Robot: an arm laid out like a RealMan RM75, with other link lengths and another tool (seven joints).
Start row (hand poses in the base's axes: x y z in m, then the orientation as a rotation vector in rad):
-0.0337 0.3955 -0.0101 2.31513 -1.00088 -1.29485
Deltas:
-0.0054 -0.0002 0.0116 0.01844 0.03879 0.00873
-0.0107 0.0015 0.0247 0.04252 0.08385 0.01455
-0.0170 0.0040 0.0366 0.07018 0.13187 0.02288
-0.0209 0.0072 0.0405 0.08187 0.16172 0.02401
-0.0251 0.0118 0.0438 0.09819 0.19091 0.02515
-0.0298 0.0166 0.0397 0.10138 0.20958 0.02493
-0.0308 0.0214 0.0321 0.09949 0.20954 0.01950
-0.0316 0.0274 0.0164 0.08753 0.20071 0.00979
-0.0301 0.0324 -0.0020 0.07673 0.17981 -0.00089
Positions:
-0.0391 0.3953 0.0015 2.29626 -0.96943 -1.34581
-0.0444 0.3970 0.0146 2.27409 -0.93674 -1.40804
-0.0507 0.3995 0.0265 2.25075 -0.89763 -1.47422
-0.0546 0.4027 0.0304 2.23086 -0.88068 -1.51209
-0.0588 0.4073 0.0337 2.21417 -0.86156 -1.55273
-0.0635 0.4121 0.0296 2.19821 -0.85387 -1.57301
-0.0645 0.4169 0.0220 2.19585 -0.86166 -1.57371
-0.0653 0.4229 0.0063 2.19436 -0.88268 -1.55967
-0.0638 0.4279 -0.0121 2.20482 -0.90850 -1.53546

